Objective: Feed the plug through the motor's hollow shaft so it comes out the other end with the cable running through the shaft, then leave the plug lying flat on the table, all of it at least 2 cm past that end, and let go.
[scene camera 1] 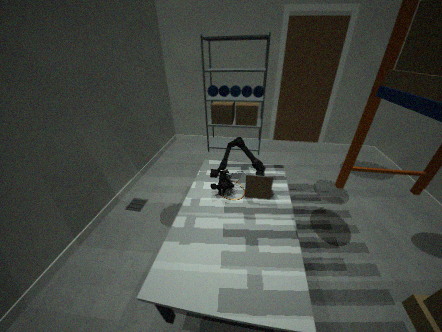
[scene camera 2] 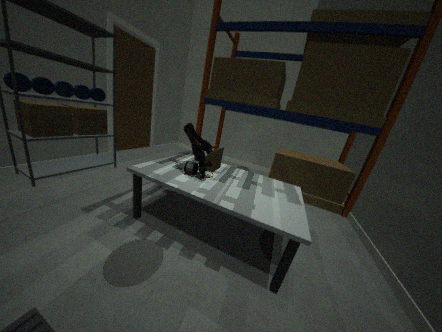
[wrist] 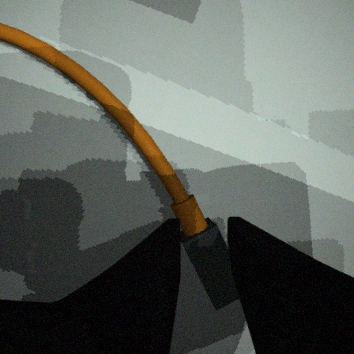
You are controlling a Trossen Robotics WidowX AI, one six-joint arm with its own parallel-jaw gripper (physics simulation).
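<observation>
The plug, a dark block with an orange collar, is between the two black fingers in the wrist view. My gripper is shut on it, and the plug is skewed, with corners against the fingers. The orange cable curves up and left from its collar. The motor is a dark cylinder beside the gripper in scene camera 2; it appears as a dark shape at the arm's left in scene camera 1. Its shaft opening cannot be made out.
A brown upright panel stands on the table, right of the gripper in scene camera 1. Shadows patch the tabletop. A metal shelf rack stands behind the table. Orange and blue racking stands beyond it.
</observation>
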